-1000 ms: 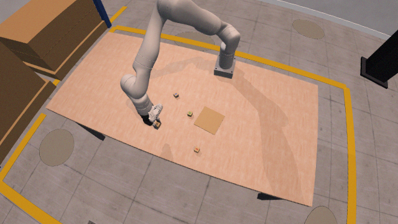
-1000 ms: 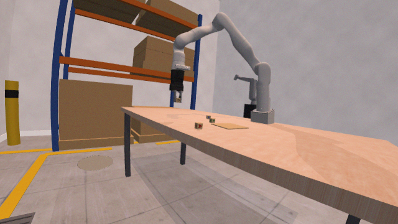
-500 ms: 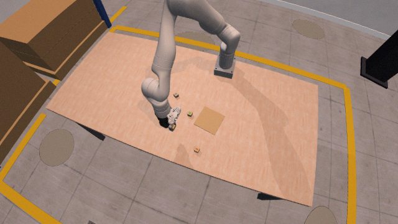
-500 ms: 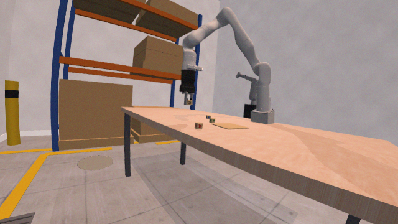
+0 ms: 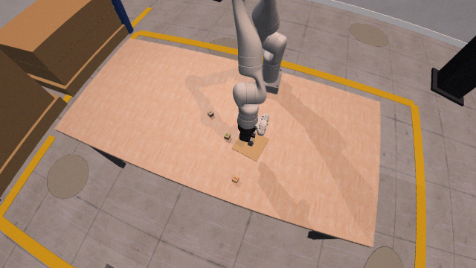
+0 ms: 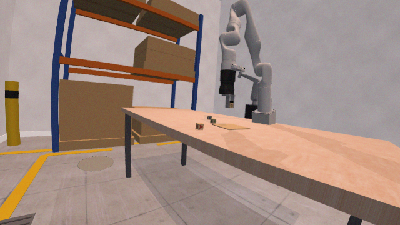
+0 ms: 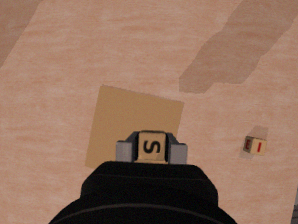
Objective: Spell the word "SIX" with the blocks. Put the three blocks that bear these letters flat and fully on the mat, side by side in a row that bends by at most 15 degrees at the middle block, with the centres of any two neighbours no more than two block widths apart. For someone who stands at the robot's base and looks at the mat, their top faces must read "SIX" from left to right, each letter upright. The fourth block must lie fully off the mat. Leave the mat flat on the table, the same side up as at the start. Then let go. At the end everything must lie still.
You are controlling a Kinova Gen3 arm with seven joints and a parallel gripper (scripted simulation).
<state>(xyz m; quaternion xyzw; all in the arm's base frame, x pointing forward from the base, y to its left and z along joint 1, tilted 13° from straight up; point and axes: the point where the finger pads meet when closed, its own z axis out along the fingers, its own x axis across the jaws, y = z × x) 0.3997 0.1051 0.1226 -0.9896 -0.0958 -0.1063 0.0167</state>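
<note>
Right now my hand is 110 mm above the tan mat, 30 mm past it and 20 mm to the left of it. From my hand the other things lie so: block: 170 mm ahead, 100 mm below, 20 mm to the left.
</note>
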